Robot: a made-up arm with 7 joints.
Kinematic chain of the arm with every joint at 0, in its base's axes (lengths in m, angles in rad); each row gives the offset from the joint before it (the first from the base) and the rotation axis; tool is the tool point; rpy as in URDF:
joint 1: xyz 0 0 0.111 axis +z
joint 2: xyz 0 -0.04 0.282 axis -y
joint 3: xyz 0 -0.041 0.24 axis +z
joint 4: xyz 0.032 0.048 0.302 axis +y
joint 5: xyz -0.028 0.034 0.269 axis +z
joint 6: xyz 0 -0.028 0.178 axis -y
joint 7: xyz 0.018 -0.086 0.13 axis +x
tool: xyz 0 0 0 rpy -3.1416 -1.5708 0
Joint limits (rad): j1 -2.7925..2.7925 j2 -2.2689..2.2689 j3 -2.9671..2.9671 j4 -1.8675..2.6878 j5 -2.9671..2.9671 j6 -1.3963..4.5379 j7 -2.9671..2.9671
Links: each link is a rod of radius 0.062 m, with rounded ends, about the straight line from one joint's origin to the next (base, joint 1, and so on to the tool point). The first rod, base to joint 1, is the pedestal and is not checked.
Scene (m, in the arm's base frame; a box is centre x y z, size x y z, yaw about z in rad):
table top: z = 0
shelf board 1: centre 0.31 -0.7 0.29 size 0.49 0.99 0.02 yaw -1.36
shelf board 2: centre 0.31 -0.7 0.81 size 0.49 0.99 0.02 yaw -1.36
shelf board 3: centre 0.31 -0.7 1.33 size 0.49 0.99 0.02 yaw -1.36
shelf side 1: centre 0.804 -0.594 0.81 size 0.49 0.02 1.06 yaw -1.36
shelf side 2: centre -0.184 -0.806 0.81 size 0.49 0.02 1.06 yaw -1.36
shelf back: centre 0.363 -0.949 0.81 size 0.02 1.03 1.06 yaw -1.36
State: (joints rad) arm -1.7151 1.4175 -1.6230 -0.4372 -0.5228 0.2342 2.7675
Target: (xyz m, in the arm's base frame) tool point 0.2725 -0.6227 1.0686
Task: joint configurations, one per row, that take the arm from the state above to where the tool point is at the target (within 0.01 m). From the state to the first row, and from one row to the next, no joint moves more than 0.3 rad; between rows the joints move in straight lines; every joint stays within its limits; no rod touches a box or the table.
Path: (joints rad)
1: -1.6982 1.1510 -1.6985 -0.4822 -0.5509 0.2535 2.7675
2: -1.6813 0.8844 -1.7741 -0.5273 -0.5790 0.2728 2.7675
3: -1.6644 0.6179 -1.8496 -0.5723 -0.6070 0.2921 2.7675
4: -1.6475 0.3514 -1.9251 -0.6174 -0.6351 0.3115 2.7675
5: -1.6305 0.0848 -2.0006 -0.6624 -0.6632 0.3308 2.7675
6: -1.6136 -0.1817 -2.0762 -0.7075 -0.6913 0.3501 2.7675
7: -1.5967 -0.4482 -2.1517 -0.7525 -0.7193 0.3694 2.7675

